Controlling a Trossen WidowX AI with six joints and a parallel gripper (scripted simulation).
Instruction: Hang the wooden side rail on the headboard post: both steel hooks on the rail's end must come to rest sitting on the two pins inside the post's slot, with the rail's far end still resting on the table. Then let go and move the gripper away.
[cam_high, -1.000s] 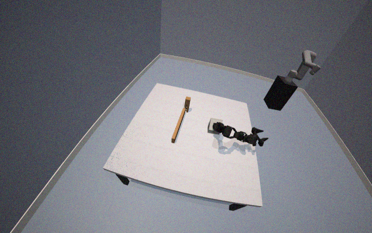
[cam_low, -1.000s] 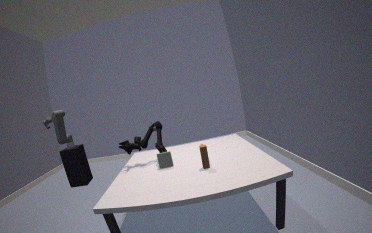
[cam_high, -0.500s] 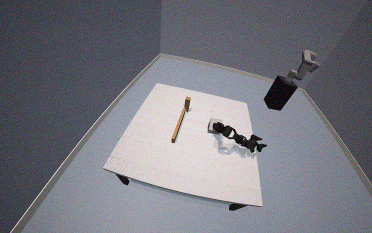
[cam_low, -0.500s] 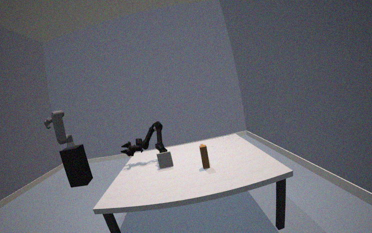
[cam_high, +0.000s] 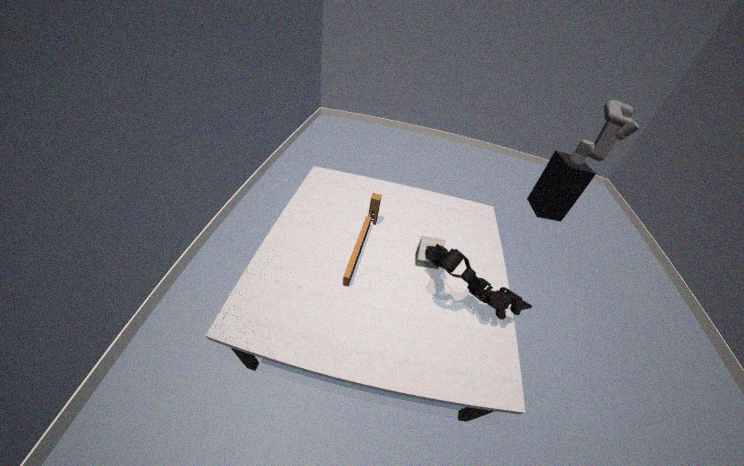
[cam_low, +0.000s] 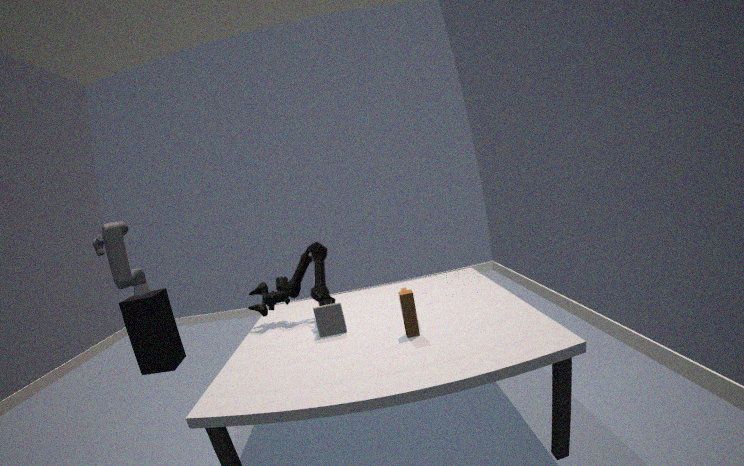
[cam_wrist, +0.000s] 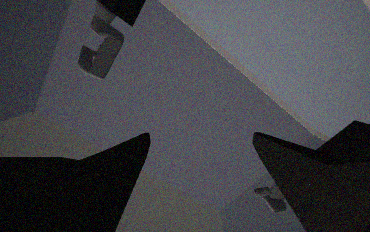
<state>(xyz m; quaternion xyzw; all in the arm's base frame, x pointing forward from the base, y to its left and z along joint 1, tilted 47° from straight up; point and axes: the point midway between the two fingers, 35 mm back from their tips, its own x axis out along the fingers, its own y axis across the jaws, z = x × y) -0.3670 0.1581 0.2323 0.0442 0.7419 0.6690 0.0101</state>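
Now: gripper tip 710 mm short of the wooden headboard post, 540 mm to the left of it and 70 mm above it.
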